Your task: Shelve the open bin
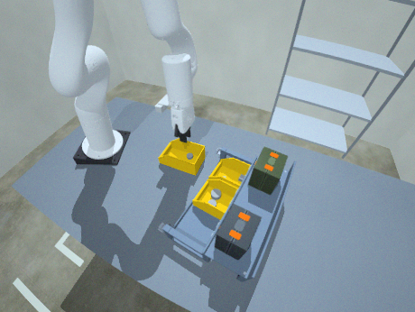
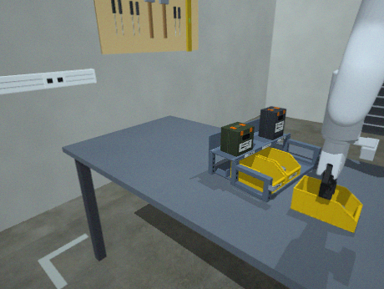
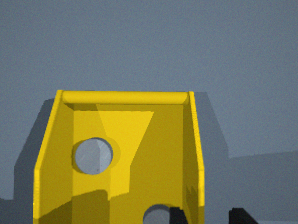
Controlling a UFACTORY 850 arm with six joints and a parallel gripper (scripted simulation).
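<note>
Right now my hand is 7 cm above the yellow open bin, 5 cm to the left of it and 1 cm short of it. The rest, counted from my hand: grey part 10 cm below, 3 cm ahead, 2 cm to the right; then shelf 29 cm ahead, 13 cm to the right, 4 cm below; then grey disc part 10 cm below, 8 cm to the right, 1 cm behind.
</note>
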